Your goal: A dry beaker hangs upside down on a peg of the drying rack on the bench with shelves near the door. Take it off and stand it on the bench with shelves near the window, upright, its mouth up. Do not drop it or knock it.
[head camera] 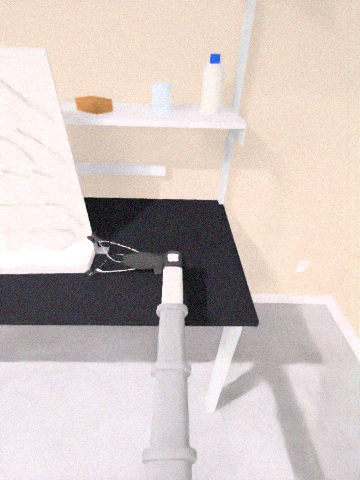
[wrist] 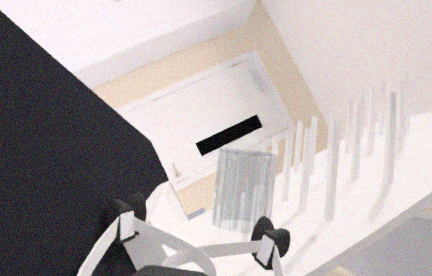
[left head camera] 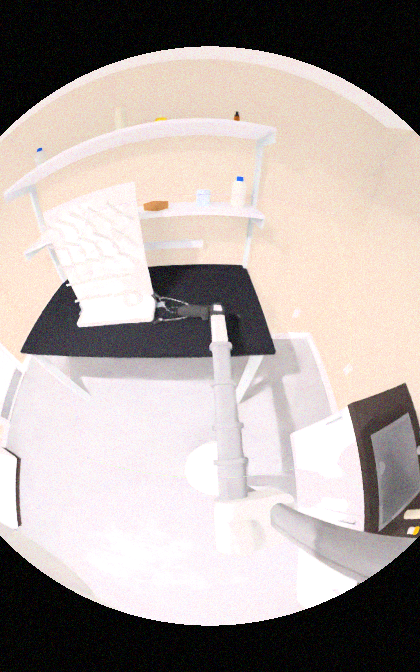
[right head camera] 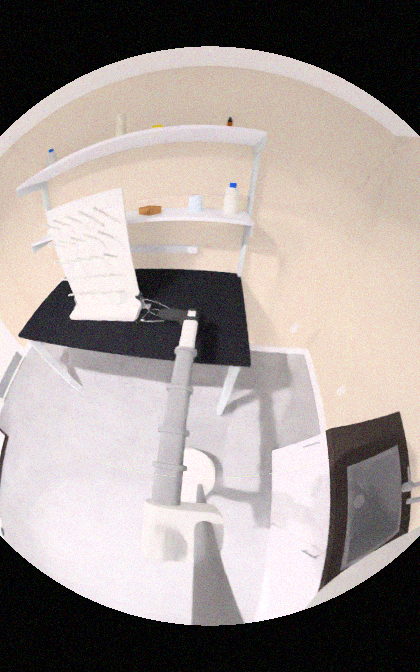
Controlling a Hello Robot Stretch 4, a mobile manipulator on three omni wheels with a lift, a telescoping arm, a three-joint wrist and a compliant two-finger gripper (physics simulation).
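A clear beaker hangs among the pegs of the white drying rack. In the left head view it is a faint outline low on the rack, and the head view barely shows it. The rack stands on the black bench top. My gripper is open and empty at the rack's lower right edge. In the wrist view the beaker is ahead of the fingertips and off-centre, towards the right finger. The bench near the window cannot be identified.
A shelf above the bench holds an orange tray, a pale blue cup and a white bottle with a blue cap. Several rack pegs stick out beside the beaker. A dark-topped cabinet stands at the right.
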